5 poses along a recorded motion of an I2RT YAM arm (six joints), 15 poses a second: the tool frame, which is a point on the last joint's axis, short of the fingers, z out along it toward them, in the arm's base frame.
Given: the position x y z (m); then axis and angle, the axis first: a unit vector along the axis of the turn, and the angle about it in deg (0 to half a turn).
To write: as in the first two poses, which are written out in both.
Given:
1: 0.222, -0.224, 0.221, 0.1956, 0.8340, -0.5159, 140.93
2: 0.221, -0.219, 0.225, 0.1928, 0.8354, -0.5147, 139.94
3: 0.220, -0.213, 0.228, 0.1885, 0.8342, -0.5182, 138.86
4: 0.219, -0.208, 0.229, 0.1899, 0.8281, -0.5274, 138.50
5: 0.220, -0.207, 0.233, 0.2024, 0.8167, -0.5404, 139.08
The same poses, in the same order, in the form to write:
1: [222, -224, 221], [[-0.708, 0.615, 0.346], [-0.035, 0.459, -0.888], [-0.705, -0.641, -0.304]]
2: [221, -219, 225], [[-0.700, 0.616, 0.362], [-0.047, 0.467, -0.883], [-0.713, -0.635, -0.298]]
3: [220, -213, 228], [[-0.691, 0.617, 0.378], [-0.065, 0.467, -0.882], [-0.720, -0.634, -0.282]]
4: [219, -208, 229], [[-0.686, 0.625, 0.374], [-0.074, 0.450, -0.890], [-0.724, -0.638, -0.262]]
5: [220, -207, 233], [[-0.684, 0.644, 0.343], [-0.064, 0.415, -0.907], [-0.727, -0.642, -0.243]]
